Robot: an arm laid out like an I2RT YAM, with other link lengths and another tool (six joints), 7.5 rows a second.
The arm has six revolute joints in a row. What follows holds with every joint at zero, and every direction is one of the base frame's. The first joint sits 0.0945 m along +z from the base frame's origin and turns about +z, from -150 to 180 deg. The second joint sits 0.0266 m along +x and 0.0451 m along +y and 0.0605 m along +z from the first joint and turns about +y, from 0 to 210 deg. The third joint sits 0.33 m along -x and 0.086 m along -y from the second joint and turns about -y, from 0 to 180 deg. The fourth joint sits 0.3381 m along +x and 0.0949 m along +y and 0.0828 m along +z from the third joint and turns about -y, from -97 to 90 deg. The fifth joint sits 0.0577 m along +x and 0.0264 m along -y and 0.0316 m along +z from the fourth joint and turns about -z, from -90 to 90 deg. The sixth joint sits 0.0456 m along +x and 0.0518 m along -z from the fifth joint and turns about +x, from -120 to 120 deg. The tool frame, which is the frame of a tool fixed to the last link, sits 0.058 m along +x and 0.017 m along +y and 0.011 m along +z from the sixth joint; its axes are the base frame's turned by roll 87.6, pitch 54.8 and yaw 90 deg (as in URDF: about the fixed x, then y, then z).
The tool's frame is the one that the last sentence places.
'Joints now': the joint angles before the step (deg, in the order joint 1, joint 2, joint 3, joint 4, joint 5, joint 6). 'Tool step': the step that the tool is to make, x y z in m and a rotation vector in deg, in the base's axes. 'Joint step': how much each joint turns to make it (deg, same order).
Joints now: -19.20 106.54 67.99 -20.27 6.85 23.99
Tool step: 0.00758 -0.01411 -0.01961 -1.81 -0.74 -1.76
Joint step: -0.83 3.00 0.02 4.28 1.73 0.02
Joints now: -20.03 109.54 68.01 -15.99 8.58 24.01
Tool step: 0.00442 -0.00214 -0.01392 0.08 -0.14 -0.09
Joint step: -0.07 1.90 -0.02 2.01 -0.09 0.09
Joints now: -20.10 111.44 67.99 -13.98 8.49 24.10
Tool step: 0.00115 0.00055 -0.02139 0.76 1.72 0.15
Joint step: 0.07 2.51 -0.01 0.64 -0.15 0.00
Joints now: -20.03 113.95 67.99 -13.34 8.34 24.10
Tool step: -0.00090 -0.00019 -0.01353 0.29 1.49 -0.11
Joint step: 0.00 1.53 0.00 0.04 0.26 -0.03
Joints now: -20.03 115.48 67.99 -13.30 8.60 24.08
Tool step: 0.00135 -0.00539 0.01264 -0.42 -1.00 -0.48
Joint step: -0.48 -1.03 0.67 -0.61 0.04 -0.03
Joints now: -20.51 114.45 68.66 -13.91 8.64 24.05
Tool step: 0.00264 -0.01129 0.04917 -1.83 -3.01 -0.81
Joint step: -0.94 -4.06 2.54 -3.07 0.46 -0.45
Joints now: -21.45 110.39 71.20 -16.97 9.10 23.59
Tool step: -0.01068 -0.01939 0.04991 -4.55 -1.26 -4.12
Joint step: -1.44 -4.44 2.10 -3.66 4.60 0.03
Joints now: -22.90 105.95 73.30 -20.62 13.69 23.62
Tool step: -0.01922 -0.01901 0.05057 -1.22 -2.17 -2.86
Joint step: -2.64 -4.81 2.00 -4.34 0.31 0.04
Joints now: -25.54 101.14 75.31 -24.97 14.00 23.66
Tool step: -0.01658 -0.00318 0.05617 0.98 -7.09 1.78
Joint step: -2.27 -5.90 0.94 -0.88 -5.72 -0.28
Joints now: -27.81 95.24 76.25 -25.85 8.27 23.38
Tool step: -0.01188 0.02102 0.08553 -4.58 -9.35 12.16
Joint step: -0.92 -6.82 3.36 0.70 -10.36 -7.99
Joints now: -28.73 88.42 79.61 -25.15 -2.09 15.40
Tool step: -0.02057 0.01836 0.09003 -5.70 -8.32 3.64
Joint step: 0.11 -4.70 6.76 -1.57 -2.60 -2.60
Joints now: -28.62 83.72 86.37 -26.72 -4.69 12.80
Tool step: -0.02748 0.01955 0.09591 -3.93 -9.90 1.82
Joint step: 0.06 -2.47 9.99 -1.81 -2.07 0.66
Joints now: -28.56 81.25 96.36 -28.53 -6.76 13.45
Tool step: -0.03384 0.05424 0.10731 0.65 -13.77 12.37
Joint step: 2.12 -0.19 14.10 -1.10 -11.00 5.77
